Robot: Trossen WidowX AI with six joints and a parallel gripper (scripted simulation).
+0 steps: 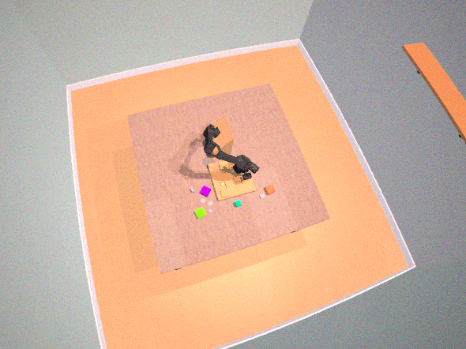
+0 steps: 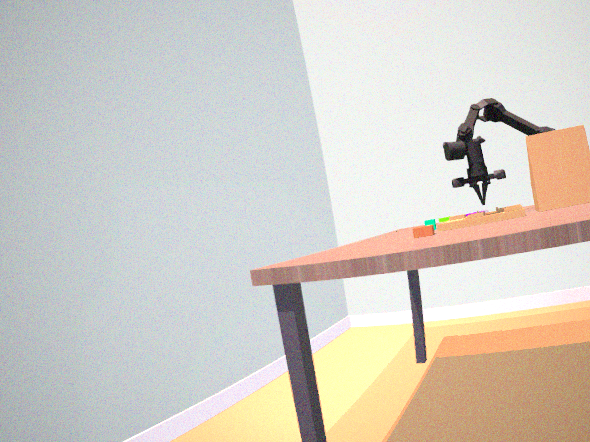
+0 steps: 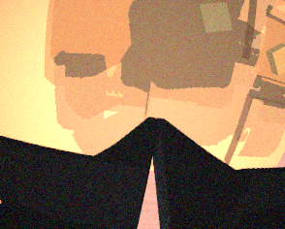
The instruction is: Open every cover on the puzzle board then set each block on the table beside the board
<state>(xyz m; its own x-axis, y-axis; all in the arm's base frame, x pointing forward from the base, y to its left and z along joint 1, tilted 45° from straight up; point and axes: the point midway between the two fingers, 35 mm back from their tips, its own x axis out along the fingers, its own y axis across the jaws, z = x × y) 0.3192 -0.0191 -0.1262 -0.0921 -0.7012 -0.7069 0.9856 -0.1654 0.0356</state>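
My gripper tip is now 20 cm short of the teal block, 13 cm to the left of it and 4 cm above it. From my gripper tip the other things lie so: orange block (20 cm ahead, 14 cm to the left, 4 cm below); lime green block (16 cm ahead, 41 cm to the right, 4 cm below); magenta block (2 cm ahead, 31 cm to the right, 4 cm below).
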